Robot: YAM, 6 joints.
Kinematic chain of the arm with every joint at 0, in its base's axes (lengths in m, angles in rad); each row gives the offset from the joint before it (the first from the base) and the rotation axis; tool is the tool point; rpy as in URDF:
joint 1: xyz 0 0 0.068 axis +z
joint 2: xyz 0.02 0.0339 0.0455 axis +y
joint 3: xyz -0.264 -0.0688 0 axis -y
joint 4: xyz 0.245 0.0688 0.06 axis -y
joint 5: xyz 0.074 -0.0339 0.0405 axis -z
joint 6: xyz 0.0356 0 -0.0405 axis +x
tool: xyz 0 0 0 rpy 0 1.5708 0
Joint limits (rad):
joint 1: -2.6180..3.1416
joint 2: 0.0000..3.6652
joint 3: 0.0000..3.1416
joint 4: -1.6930..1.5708
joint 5: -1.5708..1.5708
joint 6: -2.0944..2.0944
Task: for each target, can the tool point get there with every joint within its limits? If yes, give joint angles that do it. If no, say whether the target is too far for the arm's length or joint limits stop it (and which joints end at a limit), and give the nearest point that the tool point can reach.
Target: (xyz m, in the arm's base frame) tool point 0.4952 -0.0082 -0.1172
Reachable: yes | joints 0.0501 3.1921 2.4097 -0.8518 1.1849 0.4795
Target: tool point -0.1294 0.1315 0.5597
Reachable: yes | joints -0.7201 0.3678 1.4671 0.6169 -0.3913 0.7268
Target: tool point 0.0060 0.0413 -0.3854
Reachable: no: joint limits stop it (at a limit: joint 2) | nearest point 0.0102 0.0702 -0.3337 | short by 0.059 m
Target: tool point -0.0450 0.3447 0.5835
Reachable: yes | joints -1.4016 1.0319 2.8961 1.0294 -0.3934 0.0683
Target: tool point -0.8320 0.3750 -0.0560
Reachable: no: too far | nearest point -0.5788 0.2609 -0.0033 | short by 0.283 m
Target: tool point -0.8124 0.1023 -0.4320
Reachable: no: too far | nearest point -0.5373 0.0677 -0.2309 | short by 0.342 m
